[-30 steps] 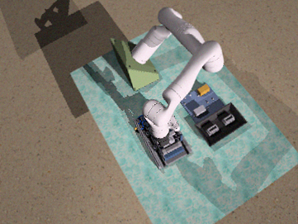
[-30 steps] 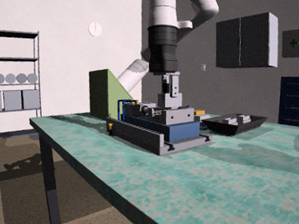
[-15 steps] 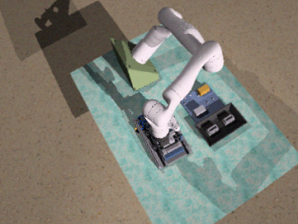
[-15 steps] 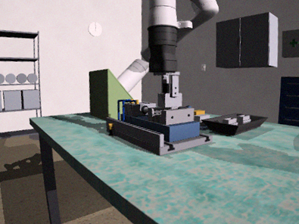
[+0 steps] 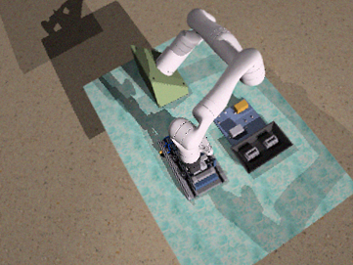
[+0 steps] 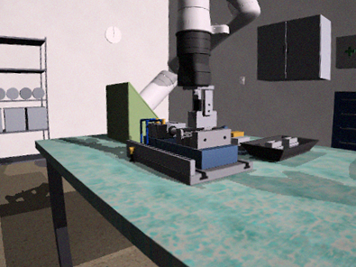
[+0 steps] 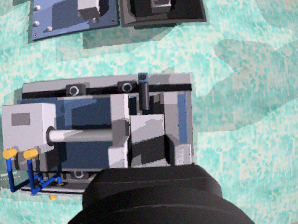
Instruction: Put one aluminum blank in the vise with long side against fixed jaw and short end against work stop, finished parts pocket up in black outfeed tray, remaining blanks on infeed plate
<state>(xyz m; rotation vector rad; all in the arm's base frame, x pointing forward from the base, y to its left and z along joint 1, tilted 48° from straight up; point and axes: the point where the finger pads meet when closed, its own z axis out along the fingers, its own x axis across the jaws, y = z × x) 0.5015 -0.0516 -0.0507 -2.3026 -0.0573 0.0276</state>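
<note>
Right now the gray blank is 3 cm below my hand. The rest, counted from my hand: fixed jaw 7 cm below, 3 cm ahead, 1 cm to the left; then blue infeed plate 28 cm to the left, 14 cm below, 14 cm behind; then vise 11 cm below, 7 cm behind.
</note>
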